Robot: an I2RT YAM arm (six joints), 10 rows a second.
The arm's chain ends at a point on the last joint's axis. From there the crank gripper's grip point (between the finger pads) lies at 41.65 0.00 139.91 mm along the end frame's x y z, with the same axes.
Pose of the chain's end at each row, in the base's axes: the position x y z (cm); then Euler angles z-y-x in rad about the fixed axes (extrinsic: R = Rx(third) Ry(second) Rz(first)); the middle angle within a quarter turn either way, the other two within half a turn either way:
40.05, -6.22, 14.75, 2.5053, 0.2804, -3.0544
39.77, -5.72, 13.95, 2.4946, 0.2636, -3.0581
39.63, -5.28, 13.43, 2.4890, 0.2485, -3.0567
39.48, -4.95, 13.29, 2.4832, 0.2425, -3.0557
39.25, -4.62, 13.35, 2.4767, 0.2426, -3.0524
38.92, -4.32, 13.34, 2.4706, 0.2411, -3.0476
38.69, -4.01, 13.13, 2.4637, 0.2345, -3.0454
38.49, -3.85, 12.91, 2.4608, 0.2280, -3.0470
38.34, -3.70, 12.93, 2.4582, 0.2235, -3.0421
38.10, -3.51, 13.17, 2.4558, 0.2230, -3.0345
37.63, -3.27, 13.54, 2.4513, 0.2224, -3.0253
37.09, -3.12, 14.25, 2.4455, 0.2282, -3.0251
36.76, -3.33, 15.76, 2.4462, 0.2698, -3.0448
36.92, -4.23, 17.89, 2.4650, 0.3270, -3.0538
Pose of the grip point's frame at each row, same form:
40.70, -7.43, 0.22, 2.5053, 0.2804, -3.0544
40.21, -7.02, -0.58, 2.4946, 0.2636, -3.0581
39.86, -6.58, -1.11, 2.4890, 0.2485, -3.0567
39.64, -6.26, -1.25, 2.4832, 0.2425, -3.0557
39.43, -5.90, -1.19, 2.4767, 0.2426, -3.0524
39.09, -5.55, -1.20, 2.4706, 0.2411, -3.0476
38.79, -5.23, -1.42, 2.4637, 0.2345, -3.0454
38.50, -5.10, -1.63, 2.4608, 0.2280, -3.0470
38.29, -4.89, -1.62, 2.4582, 0.2235, -3.0421
38.05, -4.60, -1.39, 2.4558, 0.2230, -3.0345
37.58, -4.24, -1.03, 2.4513, 0.2224, -3.0253
37.14, -4.10, -0.31, 2.4455, 0.2282, -3.0251
37.41, -4.60, 1.23, 2.4462, 0.2698, -3.0448
38.34, -5.57, 3.42, 2.4650, 0.3270, -3.0538

